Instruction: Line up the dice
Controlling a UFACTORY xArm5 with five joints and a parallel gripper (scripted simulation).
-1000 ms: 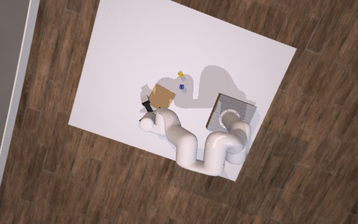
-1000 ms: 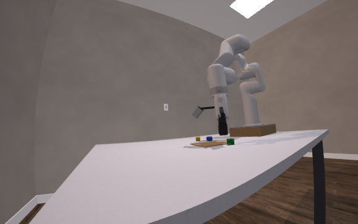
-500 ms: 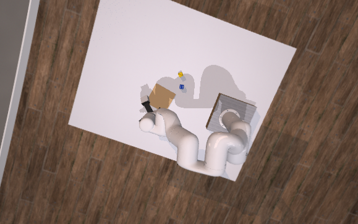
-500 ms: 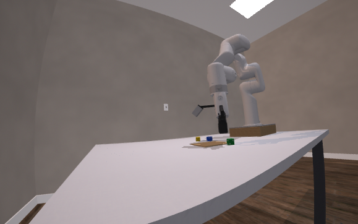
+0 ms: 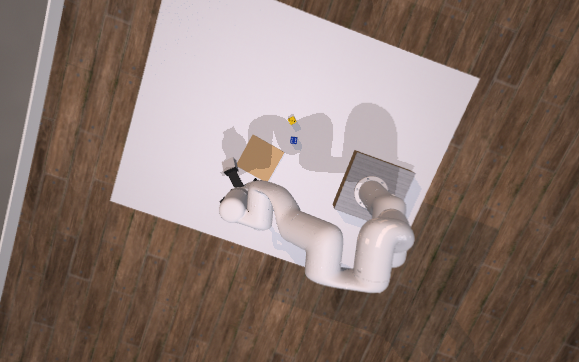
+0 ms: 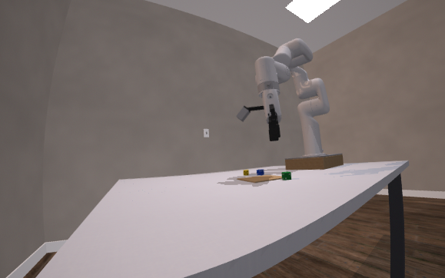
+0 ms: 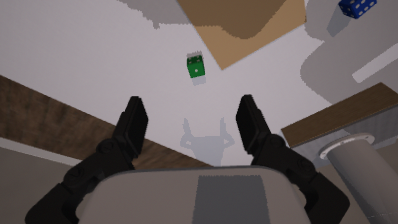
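Now: hand 130 mm above the green die, 20 mm to the right of it and 20 mm past it. Round my hand: tan mat: 140 mm below, 90 mm to the right, 20 mm behind; then blue die: 190 mm to the right, 130 mm below, 130 mm behind; then yellow die: 260 mm to the right, 130 mm below, 100 mm behind.
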